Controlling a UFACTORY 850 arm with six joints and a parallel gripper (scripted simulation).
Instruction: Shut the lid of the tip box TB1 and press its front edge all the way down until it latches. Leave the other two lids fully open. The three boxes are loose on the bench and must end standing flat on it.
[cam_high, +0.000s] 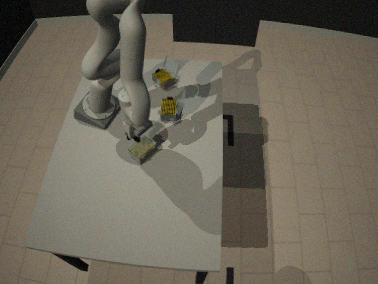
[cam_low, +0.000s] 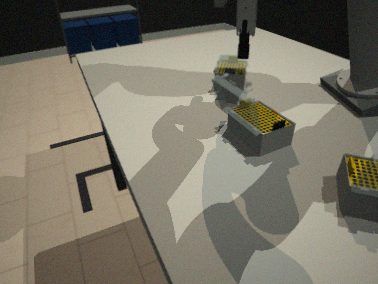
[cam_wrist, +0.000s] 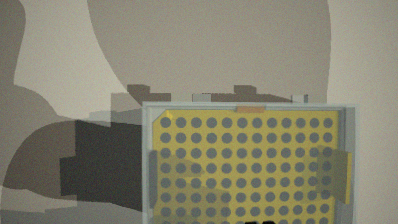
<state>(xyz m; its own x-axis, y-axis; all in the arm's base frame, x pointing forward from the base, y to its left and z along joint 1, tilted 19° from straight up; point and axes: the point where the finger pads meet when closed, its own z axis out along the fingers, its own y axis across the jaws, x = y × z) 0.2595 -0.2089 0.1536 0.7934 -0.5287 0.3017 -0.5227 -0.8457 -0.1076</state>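
Now: hand 40 mm above the clear lid, 30 mm short of it and 20 mm to the left of it. From my hand the other things lie so: tip box (60 mm below, 30 mm ahead, 20 mm to the right); label (460 mm to the left, 100 mm below, 10 mm behind); rack (50 mm below, 30 mm ahead, 20 mm to the right).
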